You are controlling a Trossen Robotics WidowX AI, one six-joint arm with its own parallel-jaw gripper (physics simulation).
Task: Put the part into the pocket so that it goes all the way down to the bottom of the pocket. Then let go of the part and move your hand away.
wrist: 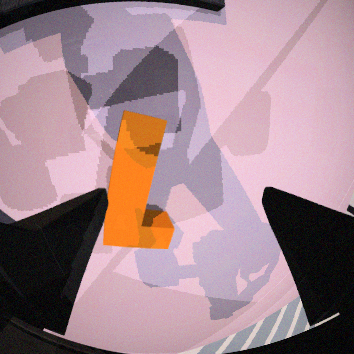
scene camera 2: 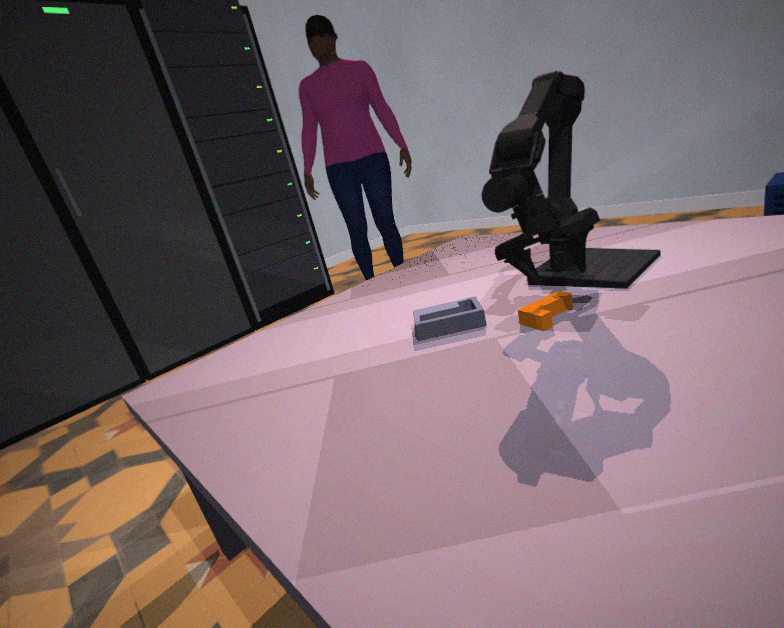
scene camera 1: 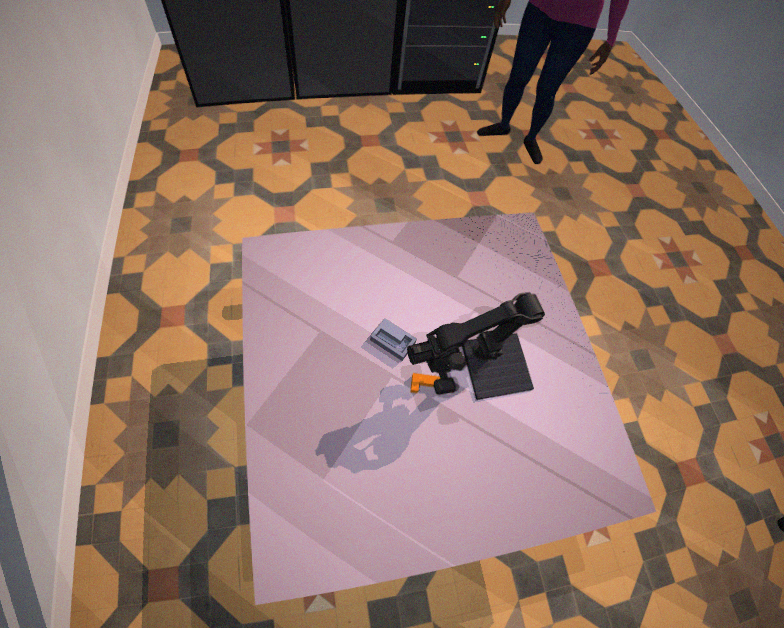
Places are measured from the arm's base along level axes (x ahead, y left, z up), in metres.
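Pixels of known places: gripper, fingertip midpoint: (wrist: pixel 186 195) (scene camera 2: pixel 560 278) (scene camera 1: pixel 435 382); arm's base at its link origin: (scene camera 2: pixel 563 266) (scene camera 1: pixel 484 352).
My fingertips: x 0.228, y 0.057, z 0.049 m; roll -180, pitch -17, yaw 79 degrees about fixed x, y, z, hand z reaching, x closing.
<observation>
For each thing: its top centre in the pictures, then the offset to it from my fingertips. Level surfaces: height alone.
- orange L-shaped block at its top centre: (wrist: pixel 148 192) (scene camera 2: pixel 550 302) (scene camera 1: pixel 428 383) dy -0.018, dx +0.013, dz -0.042 m
- grey-blue block at its top centre: (scene camera 2: pixel 446 309) (scene camera 1: pixel 393 337) dy -0.216, dx +0.064, dz -0.036 m
- pink table top at its surface level: dz -0.073 m
The part is an orange L-shaped block (scene camera 1: pixel 425 378) (scene camera 2: pixel 544 312) (wrist: pixel 131 185) lying flat on the table, apart from the pocket block. The pocket is a recess in a grey-blue block (scene camera 1: pixel 385 348) (scene camera 2: pixel 451 326), to the part's left in scene camera 2; it does not show in the wrist view. My gripper (scene camera 2: pixel 556 274) (wrist: pixel 186 195) is wide open and empty, above the table near the part. In the wrist view, the part is much closer to the left finger than to the right one, its long bar running up the view. In scene camera 1 the arm hides the fingertips.
The dark base plate (scene camera 1: pixel 500 376) (scene camera 2: pixel 595 273) of the arm lies close to the part. The pink table top (scene camera 1: pixel 340 523) (scene camera 2: pixel 418 549) carries the arm's shadow. Black cabinets (scene camera 1: pixel 340 45) (scene camera 2: pixel 85 196) and a person in a magenta top (scene camera 1: pixel 552 58) (scene camera 2: pixel 343 117) are beyond the table.
</observation>
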